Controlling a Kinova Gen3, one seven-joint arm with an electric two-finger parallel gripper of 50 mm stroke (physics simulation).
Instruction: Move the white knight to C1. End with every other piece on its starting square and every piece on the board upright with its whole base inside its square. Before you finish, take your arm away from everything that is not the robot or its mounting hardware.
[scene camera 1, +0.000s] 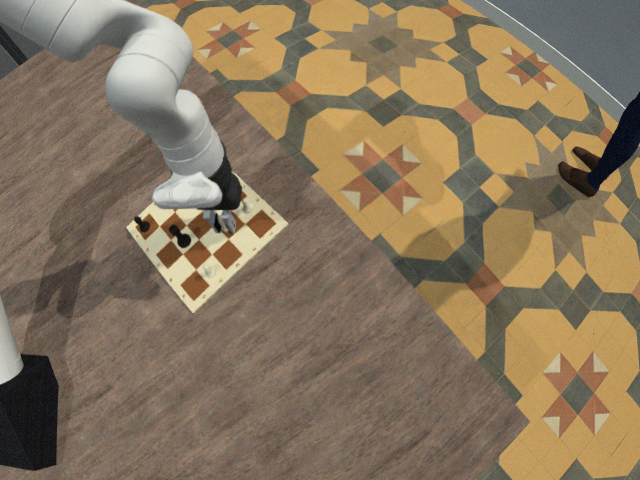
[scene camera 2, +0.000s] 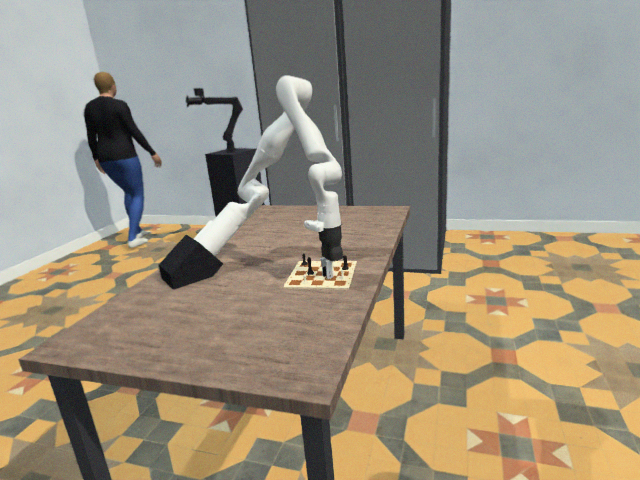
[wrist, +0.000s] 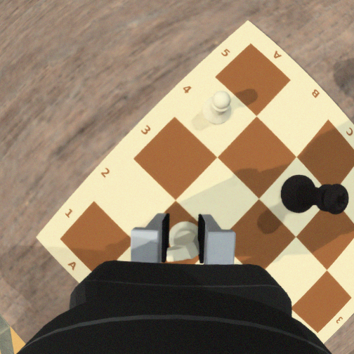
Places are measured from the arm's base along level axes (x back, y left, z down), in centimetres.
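Where they show: gripper, fingertip midpoint: (scene camera 1: 226, 227) (scene camera 2: 327, 276); arm's base, origin of the base link: (scene camera 2: 204, 249).
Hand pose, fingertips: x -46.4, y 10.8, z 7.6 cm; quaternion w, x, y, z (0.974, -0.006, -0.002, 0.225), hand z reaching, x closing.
Each offset is from my fingertips to the top centre of the thing. "pt": to the spot under its first point. Level surfaces: height alone.
The white knight (wrist: 181, 250) is between the fingers of my gripper (scene camera 1: 222, 225) (scene camera 2: 327, 271) (wrist: 183, 230), over the brown square B2 of the chessboard {pt dx +9.8, dy -10.3, dz +0.6 cm} (scene camera 1: 193, 305) (scene camera 2: 288, 285) (wrist: 47, 237). The gripper is shut on it. Whether its base touches the board I cannot tell. A white pawn {dx +5.1, dy -6.1, dz -2.6 cm} (scene camera 1: 208, 270) (wrist: 218, 107) stands upright on A4. A tall black piece {dx +7.9, dy +1.1, dz -5.8 cm} (scene camera 1: 183, 240) (scene camera 2: 310, 267) (wrist: 298, 194) stands on C4. Another white piece {dx -4.7, dy +2.1, dz -2.6 cm} (scene camera 1: 246, 206) (scene camera 2: 341, 274) stands close beside the gripper, around B1. The gripper mostly hides C1 in the first scene view and covers it in the wrist view.
A small black piece {dx +14.5, dy +7.2, dz -3.8 cm} (scene camera 1: 143, 225) (scene camera 2: 303, 260) stands near a board corner. Another black piece {dx -1.6, dy +9.4, dz -4.7 cm} (scene camera 2: 345, 262) stands at the back right of the board in the second scene view. The wooden table {dz +1.2 cm} (scene camera 1: 330, 361) (scene camera 2: 206, 330) surrounds the board. A person (scene camera 2: 116, 134) stands behind the table.
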